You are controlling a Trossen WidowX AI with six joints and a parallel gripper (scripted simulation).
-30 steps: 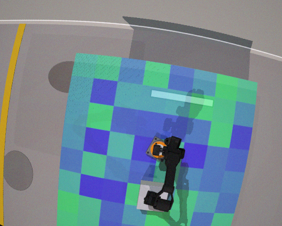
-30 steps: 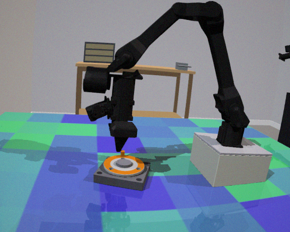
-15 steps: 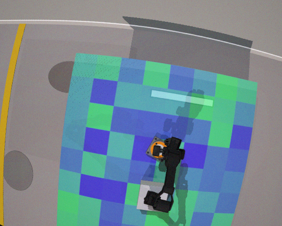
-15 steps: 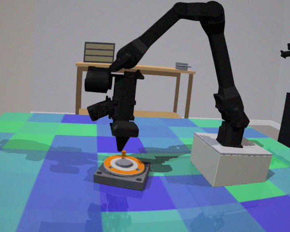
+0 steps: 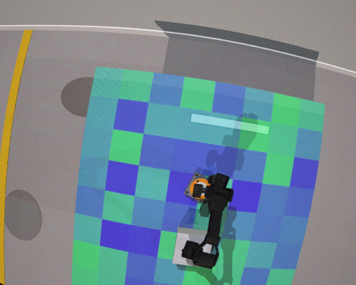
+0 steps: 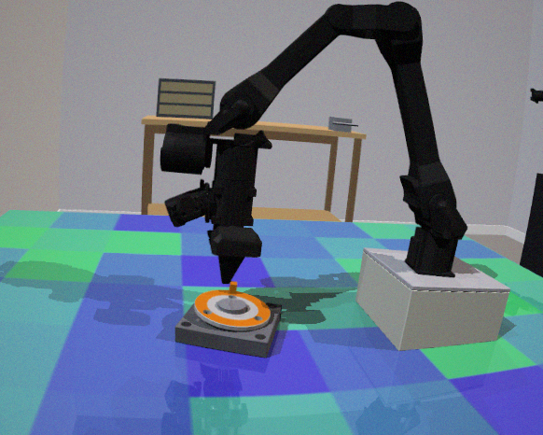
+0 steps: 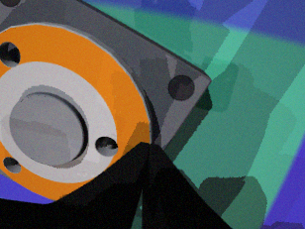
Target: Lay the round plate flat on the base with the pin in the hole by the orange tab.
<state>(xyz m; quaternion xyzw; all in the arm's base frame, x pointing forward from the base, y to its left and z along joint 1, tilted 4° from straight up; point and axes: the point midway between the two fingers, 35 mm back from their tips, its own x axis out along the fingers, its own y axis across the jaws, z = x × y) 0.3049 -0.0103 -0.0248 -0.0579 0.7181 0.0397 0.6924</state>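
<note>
My gripper tip is 10 mm past the base, 50 mm to the right of it and 30 mm above it.
</note>
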